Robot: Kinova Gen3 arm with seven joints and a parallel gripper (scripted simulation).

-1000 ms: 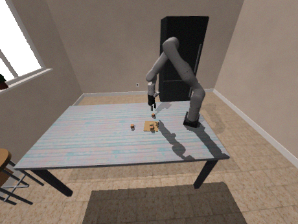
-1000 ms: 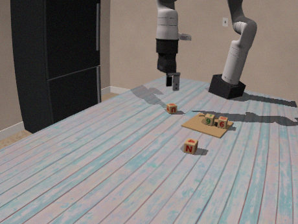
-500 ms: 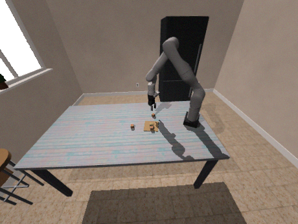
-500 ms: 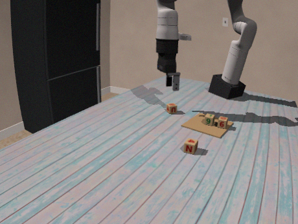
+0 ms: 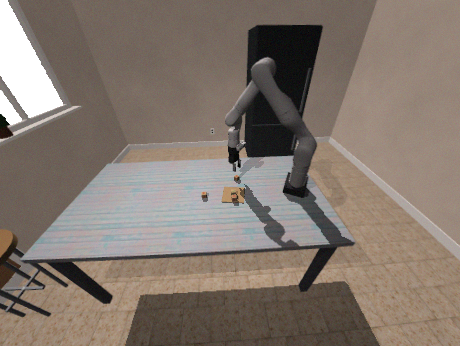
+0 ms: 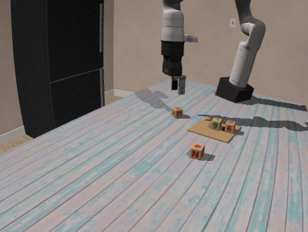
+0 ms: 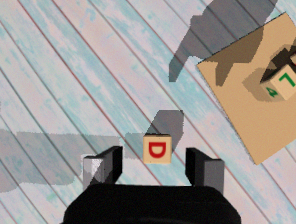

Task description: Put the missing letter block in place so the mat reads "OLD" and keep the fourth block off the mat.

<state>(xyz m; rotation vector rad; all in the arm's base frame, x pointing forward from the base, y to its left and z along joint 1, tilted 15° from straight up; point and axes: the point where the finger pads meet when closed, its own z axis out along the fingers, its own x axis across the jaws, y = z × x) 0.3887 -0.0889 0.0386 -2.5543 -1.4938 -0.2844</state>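
My gripper is now 90 mm above the red d block. Also, from my hand: green l block 160 mm to the left, 90 mm below; tan mat 160 mm to the left, 100 mm below; red o block 10 mm behind, 210 mm to the left, 90 mm below.
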